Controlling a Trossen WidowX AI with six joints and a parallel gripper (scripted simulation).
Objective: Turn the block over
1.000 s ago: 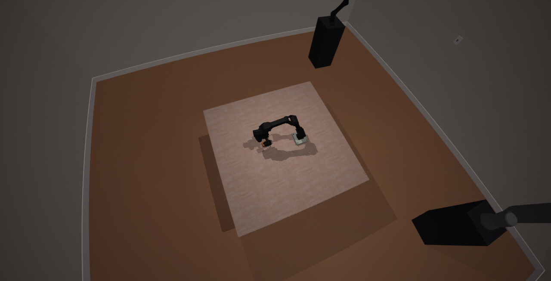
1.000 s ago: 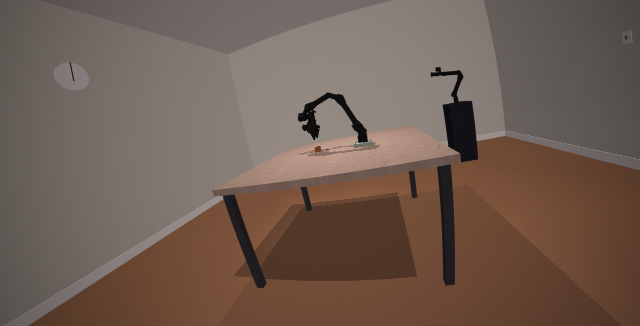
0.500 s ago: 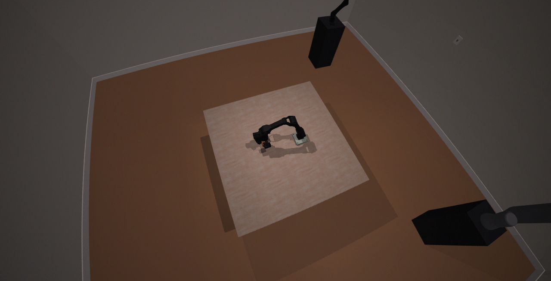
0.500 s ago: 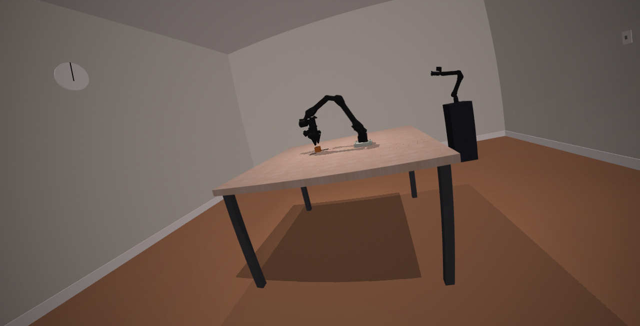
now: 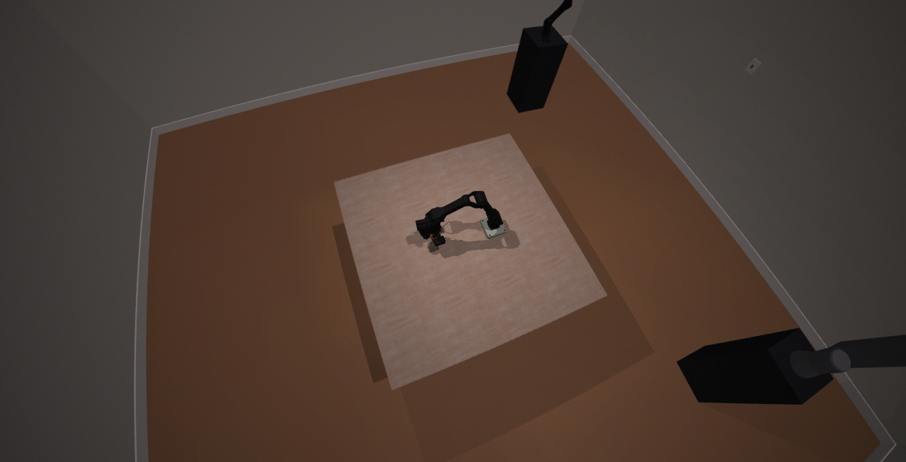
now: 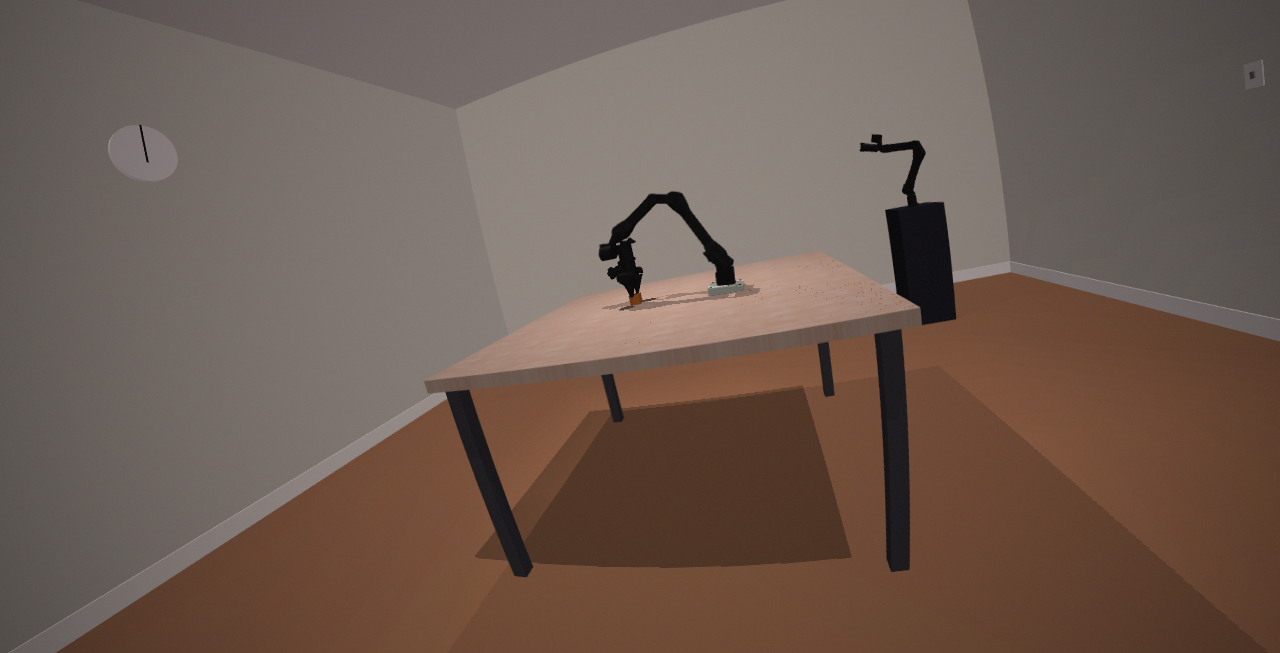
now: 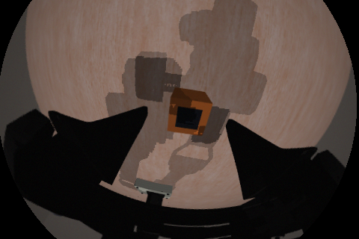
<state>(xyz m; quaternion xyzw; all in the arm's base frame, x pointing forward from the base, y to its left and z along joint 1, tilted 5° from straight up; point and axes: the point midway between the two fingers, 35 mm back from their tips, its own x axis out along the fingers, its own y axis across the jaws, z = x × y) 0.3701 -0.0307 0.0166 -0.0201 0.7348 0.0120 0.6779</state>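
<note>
The orange block is 1 cm below my gripper tip.
</note>
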